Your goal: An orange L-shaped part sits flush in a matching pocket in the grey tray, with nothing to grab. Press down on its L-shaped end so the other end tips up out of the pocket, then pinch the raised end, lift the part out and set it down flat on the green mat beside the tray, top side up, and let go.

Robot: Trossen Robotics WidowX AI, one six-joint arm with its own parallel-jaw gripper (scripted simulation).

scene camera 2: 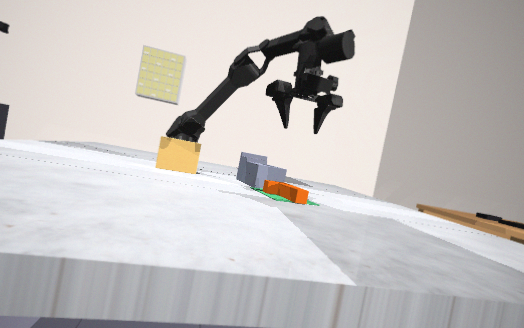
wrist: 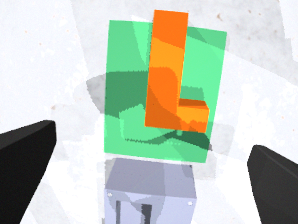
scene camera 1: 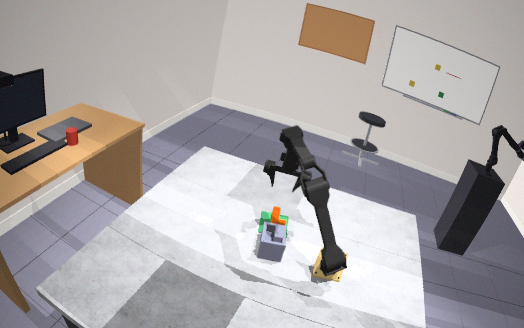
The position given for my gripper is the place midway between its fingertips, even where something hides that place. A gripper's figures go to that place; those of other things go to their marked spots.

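Labels:
My gripper (wrist: 155, 144) is 0.1 m from the lens, and then there's an orange L-shaped part (wrist: 164, 109) at 0.23 m from the lens. I can also see a green mat (wrist: 129, 43), and that one's 0.25 m from the lens.

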